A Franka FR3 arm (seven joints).
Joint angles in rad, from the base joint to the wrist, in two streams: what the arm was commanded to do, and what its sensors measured. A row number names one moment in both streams.
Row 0, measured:
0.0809 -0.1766 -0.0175 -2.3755 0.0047 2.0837 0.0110
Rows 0 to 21, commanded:
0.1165 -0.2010 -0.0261 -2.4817 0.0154 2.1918 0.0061
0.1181 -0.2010 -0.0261 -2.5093 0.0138 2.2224 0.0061
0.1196 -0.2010 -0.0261 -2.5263 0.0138 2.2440 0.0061
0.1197 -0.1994 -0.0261 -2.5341 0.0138 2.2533 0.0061
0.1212 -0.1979 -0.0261 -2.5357 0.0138 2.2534 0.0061
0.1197 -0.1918 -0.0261 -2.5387 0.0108 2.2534 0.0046
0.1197 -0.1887 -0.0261 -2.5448 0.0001 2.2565 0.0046
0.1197 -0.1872 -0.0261 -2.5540 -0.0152 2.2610 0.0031
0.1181 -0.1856 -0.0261 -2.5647 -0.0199 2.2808 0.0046
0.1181 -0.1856 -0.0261 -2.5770 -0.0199 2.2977 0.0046
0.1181 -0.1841 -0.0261 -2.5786 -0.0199 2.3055 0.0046
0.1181 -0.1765 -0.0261 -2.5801 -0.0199 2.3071 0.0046
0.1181 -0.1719 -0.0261 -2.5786 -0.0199 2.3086 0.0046
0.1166 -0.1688 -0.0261 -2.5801 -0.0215 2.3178 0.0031
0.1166 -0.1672 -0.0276 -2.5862 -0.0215 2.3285 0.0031
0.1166 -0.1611 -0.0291 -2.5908 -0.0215 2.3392 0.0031
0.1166 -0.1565 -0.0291 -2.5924 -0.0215 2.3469 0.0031
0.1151 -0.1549 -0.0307 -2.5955 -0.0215 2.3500 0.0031
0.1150 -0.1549 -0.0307 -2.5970 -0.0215 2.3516 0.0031
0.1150 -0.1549 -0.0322 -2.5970 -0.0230 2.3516 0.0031
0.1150 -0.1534 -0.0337 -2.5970 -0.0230 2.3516 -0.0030
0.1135 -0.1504 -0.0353 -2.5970 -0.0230 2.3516 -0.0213
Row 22, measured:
0.1091 -0.1520 -0.0229 -2.5760 -0.0060 2.3206 0.0074
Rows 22 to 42, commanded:
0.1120 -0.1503 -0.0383 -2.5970 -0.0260 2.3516 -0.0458
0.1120 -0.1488 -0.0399 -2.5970 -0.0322 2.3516 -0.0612
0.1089 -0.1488 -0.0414 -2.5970 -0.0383 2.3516 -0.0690
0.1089 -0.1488 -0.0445 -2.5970 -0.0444 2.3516 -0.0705
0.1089 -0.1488 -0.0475 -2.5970 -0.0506 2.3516 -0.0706
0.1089 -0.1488 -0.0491 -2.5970 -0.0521 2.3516 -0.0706
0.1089 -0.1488 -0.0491 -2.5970 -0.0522 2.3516 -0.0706
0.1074 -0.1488 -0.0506 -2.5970 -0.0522 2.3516 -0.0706
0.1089 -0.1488 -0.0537 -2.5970 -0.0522 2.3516 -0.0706
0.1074 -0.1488 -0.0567 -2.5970 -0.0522 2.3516 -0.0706
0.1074 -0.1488 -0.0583 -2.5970 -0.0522 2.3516 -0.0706
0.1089 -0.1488 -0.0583 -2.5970 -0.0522 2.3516 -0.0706
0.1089 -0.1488 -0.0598 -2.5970 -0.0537 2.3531 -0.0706
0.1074 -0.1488 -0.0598 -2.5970 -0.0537 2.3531 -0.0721
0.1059 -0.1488 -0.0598 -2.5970 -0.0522 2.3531 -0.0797
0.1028 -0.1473 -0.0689 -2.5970 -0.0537 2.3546 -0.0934
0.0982 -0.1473 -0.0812 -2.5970 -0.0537 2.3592 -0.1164
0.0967 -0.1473 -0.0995 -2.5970 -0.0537 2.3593 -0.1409
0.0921 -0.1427 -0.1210 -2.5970 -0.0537 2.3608 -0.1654
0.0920 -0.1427 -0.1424 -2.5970 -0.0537 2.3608 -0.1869
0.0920 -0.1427 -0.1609 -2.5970 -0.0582 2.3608 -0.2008
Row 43, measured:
0.1081 -0.1547 -0.1038 -2.5776 -0.0451 2.3269 -0.1233
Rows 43 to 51, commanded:
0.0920 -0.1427 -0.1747 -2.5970 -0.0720 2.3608 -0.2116
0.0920 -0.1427 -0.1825 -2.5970 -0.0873 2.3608 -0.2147
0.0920 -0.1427 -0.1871 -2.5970 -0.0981 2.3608 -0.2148
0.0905 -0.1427 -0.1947 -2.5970 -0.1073 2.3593 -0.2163
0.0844 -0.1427 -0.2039 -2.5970 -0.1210 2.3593 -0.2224
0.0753 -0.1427 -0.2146 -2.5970 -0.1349 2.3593 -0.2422
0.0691 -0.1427 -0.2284 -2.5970 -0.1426 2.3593 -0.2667
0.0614 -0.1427 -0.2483 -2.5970 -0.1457 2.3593 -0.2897
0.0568 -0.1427 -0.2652 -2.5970 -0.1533 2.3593 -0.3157
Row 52, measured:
0.0914 -0.1540 -0.2209 -2.5778 -0.1294 2.3284 -0.2286
